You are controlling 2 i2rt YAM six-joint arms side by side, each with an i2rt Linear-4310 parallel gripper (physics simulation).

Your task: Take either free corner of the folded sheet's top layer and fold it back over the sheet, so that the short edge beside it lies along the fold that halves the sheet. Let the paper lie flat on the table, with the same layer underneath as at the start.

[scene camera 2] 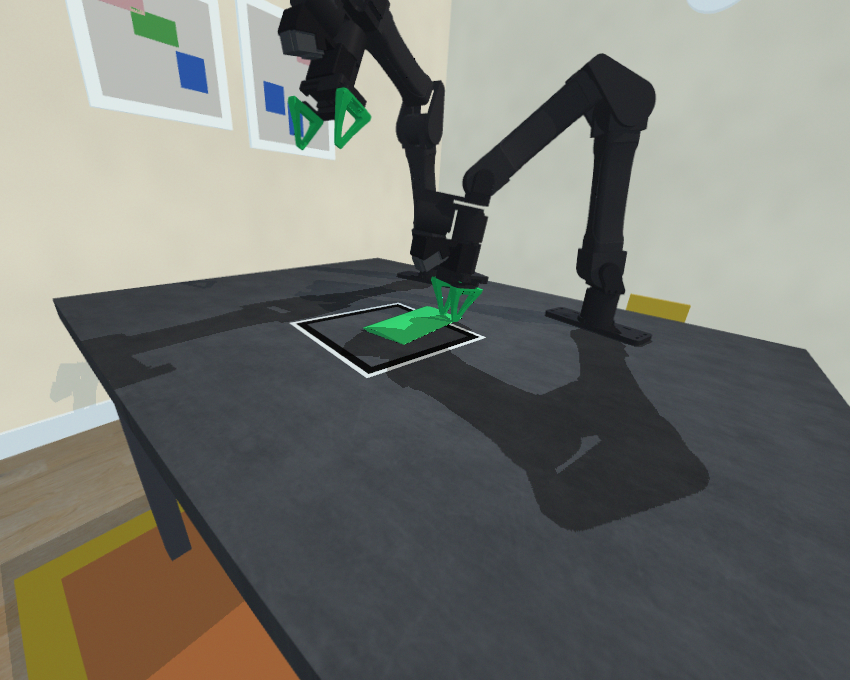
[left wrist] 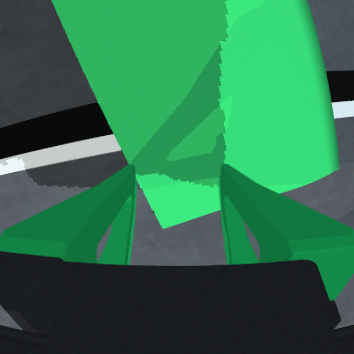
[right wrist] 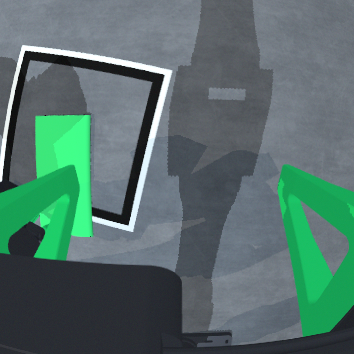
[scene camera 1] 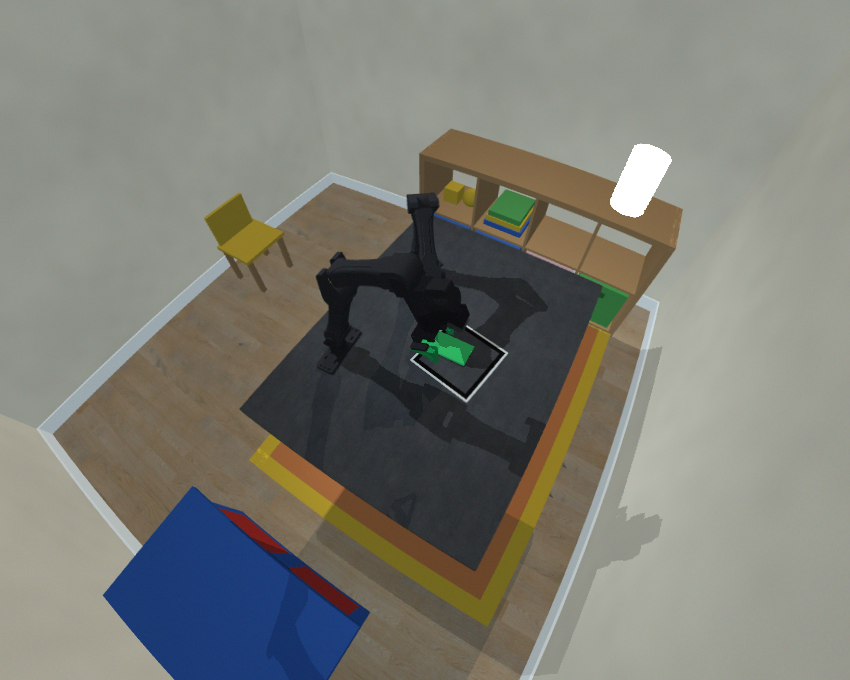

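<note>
The green folded sheet [scene camera 1: 453, 348] [scene camera 2: 405, 326] [left wrist: 175, 65] [right wrist: 63, 130] lies on the dark table [scene camera 2: 283, 510], partly over the black-and-white outline [scene camera 2: 328, 350] [left wrist: 50, 127] [right wrist: 141, 145]; one end reaches past that outline. My left gripper [scene camera 2: 449, 320] [left wrist: 177, 175] is partly open, low at this end. In the left wrist view its fingertips stand apart over the sheet, with a bright corner showing between the fingers. I cannot tell whether they touch the paper, or which layer that corner belongs to. My right gripper [scene camera 2: 321, 147] [right wrist: 178, 175] is wide open and empty, high above the table.
In scene camera 1, the two dark arms overlap above the sheet and partly hide it. A wooden shelf [scene camera 1: 560, 173] stands beyond the table, a yellow chair [scene camera 1: 249, 239] at the left and a blue piece of furniture [scene camera 1: 212, 588] at the lower left.
</note>
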